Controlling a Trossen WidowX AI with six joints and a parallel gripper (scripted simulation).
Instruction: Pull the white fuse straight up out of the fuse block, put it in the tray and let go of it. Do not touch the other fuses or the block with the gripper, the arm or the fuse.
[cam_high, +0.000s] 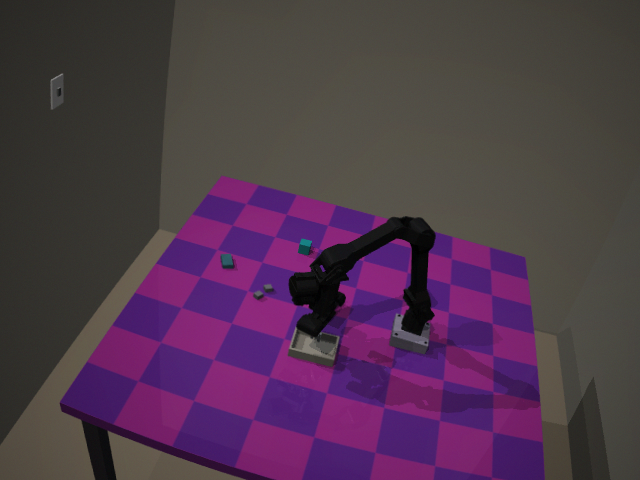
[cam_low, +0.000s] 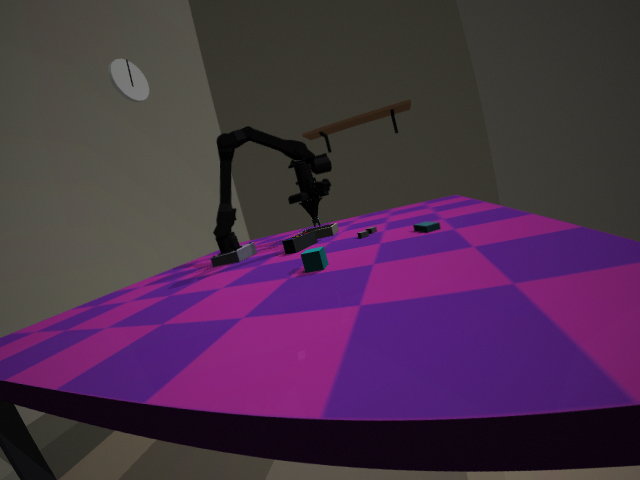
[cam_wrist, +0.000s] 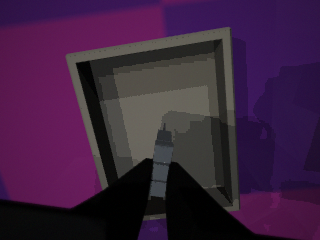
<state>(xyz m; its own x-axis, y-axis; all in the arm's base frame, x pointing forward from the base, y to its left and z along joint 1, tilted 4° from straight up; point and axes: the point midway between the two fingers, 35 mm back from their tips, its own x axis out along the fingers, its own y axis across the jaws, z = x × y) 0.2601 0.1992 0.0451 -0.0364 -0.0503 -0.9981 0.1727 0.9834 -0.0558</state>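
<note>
My gripper tip is 10 mm above the white fuse. Round my gripper tip: flat teal block (380 mm ahead, 250 mm to the right, 60 mm below); then teal cube (450 mm to the right, 180 mm ahead, 50 mm below); then grey tray (60 mm below).
</note>
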